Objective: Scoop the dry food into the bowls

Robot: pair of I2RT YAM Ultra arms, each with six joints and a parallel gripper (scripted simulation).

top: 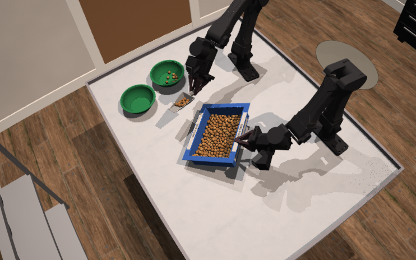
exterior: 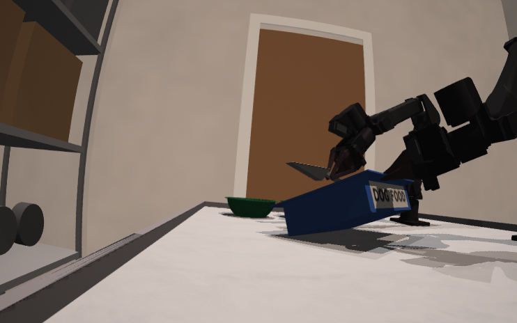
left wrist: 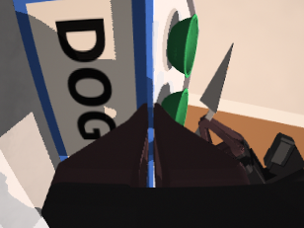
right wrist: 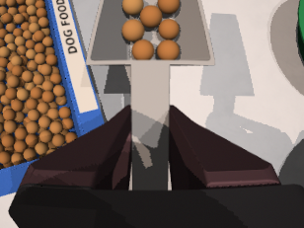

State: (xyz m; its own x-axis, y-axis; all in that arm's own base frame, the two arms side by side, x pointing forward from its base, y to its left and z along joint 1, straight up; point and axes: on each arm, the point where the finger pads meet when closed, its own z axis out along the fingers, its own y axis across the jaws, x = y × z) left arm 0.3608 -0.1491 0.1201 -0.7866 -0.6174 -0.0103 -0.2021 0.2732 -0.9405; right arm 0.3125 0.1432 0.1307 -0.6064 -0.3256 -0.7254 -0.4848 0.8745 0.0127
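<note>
My right hand is 40 mm short of the grey scoop and 10 mm to the right of it.
</note>
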